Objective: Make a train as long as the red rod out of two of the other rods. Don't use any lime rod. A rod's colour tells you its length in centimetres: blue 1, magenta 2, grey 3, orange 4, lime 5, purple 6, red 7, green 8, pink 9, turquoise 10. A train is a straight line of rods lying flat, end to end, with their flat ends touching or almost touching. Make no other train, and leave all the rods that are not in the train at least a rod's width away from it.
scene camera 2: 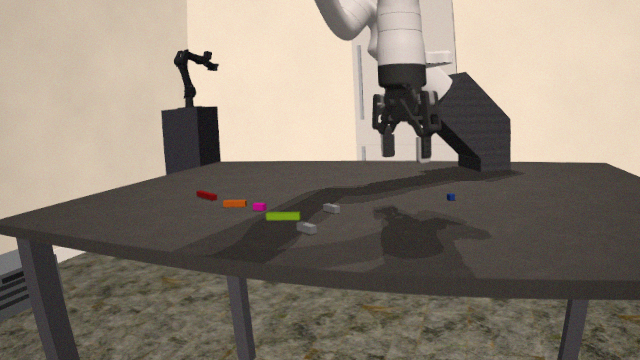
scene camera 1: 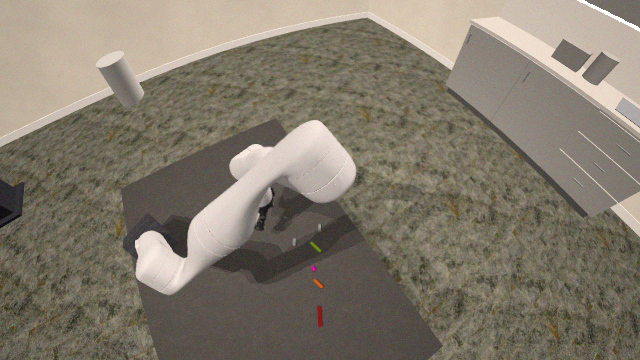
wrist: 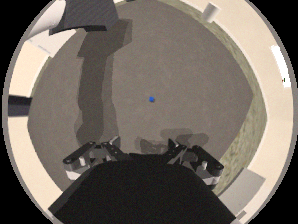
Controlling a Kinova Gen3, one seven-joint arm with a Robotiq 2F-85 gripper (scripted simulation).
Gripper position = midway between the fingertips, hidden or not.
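My gripper (scene camera 2: 405, 159) is visible; the same gripper (wrist: 144, 143) is visible from the wrist as well.
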